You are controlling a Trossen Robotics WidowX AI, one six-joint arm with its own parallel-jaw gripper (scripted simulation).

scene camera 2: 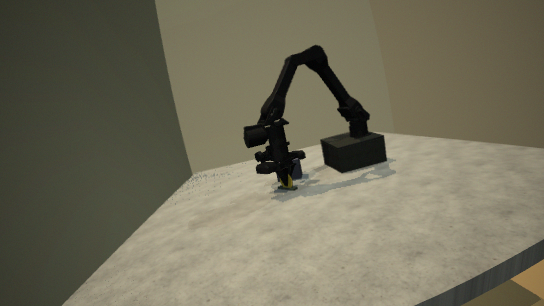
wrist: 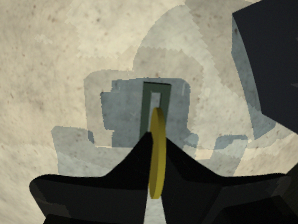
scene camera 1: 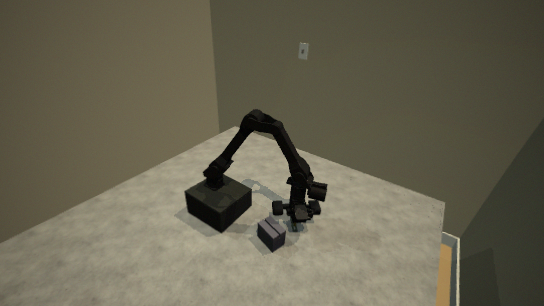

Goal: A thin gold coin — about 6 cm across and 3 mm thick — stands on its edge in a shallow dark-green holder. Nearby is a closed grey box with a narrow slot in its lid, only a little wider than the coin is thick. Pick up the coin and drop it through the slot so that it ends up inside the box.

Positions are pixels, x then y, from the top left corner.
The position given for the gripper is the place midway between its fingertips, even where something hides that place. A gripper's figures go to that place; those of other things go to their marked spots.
Scene:
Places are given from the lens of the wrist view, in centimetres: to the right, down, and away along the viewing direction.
gripper (wrist: 152,137): 0, 2, 10
gold coin (wrist: 157,124): 0, 1, 7

